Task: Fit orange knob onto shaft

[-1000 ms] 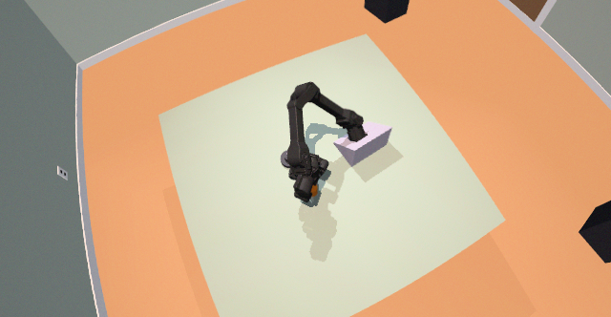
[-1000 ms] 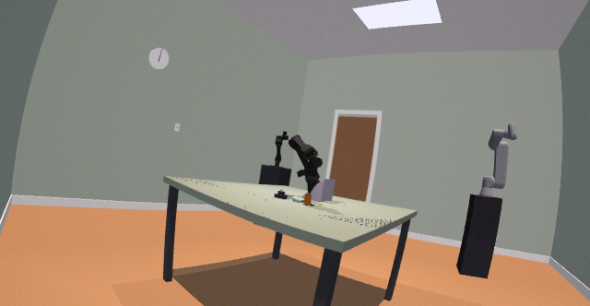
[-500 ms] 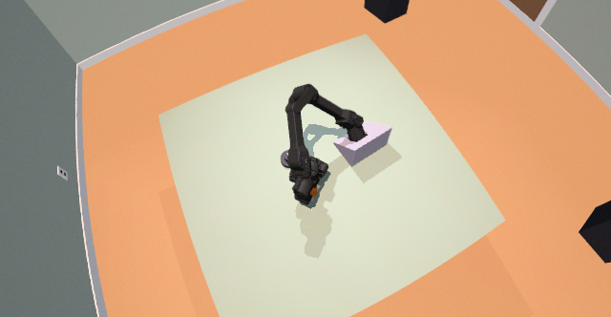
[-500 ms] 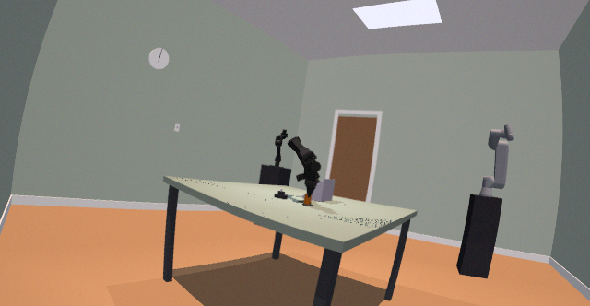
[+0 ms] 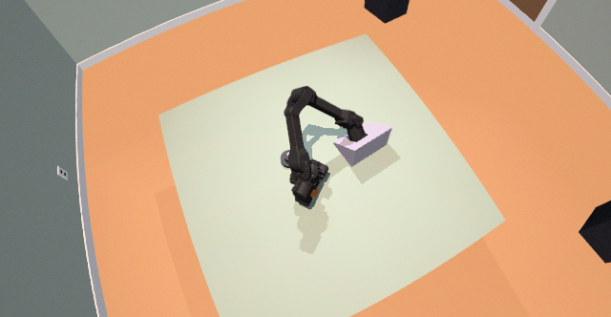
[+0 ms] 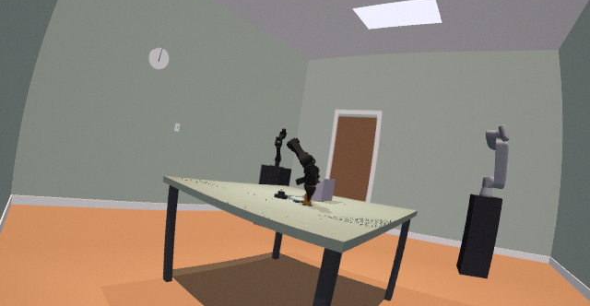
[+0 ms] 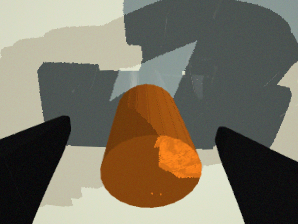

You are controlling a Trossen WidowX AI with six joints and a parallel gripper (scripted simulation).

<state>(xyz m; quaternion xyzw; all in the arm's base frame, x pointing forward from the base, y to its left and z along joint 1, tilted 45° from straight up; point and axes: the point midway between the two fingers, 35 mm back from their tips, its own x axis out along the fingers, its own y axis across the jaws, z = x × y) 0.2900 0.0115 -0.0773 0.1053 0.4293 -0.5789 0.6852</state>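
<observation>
Right now my gripper tip is 2 cm below the orange knob. From my gripper tip the other things lie so: dark round pedestal: 19 cm to the right, 1 cm behind, 1 cm above.
</observation>
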